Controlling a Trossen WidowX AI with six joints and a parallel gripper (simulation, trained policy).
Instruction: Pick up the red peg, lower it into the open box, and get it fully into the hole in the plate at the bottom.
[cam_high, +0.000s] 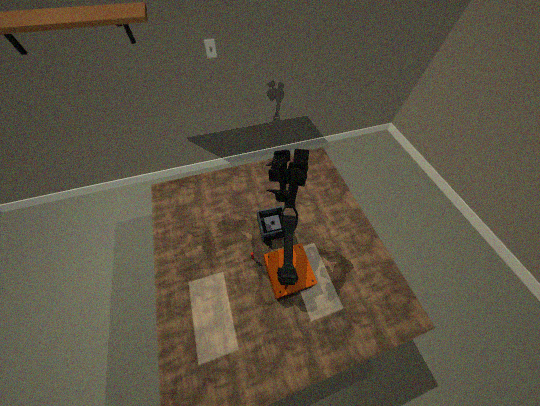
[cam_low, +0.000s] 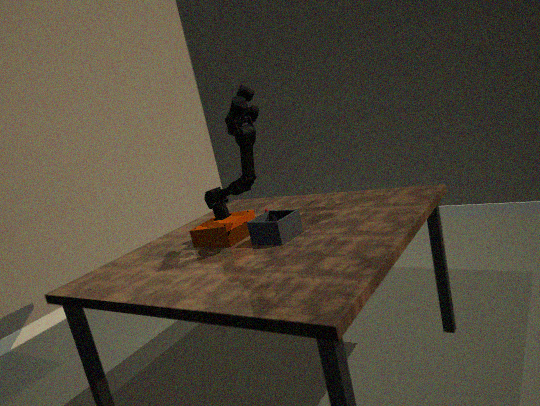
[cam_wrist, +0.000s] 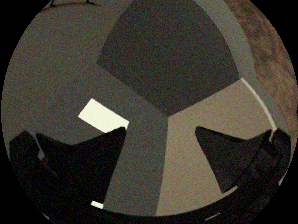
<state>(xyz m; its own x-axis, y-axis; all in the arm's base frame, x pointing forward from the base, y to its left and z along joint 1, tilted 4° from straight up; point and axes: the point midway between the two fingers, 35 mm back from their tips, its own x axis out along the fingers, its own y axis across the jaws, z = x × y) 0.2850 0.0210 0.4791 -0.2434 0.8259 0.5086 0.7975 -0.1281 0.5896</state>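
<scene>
Now: gripper tip 560 mm above the red peg, 90 mm to the right of it and 80 mm past it. Also, from my gripper tip: grey plate (560 mm below, 70 mm to the right, 70 mm ahead); then grey box (580 mm below, 70 mm to the right, 70 mm ahead).
</scene>
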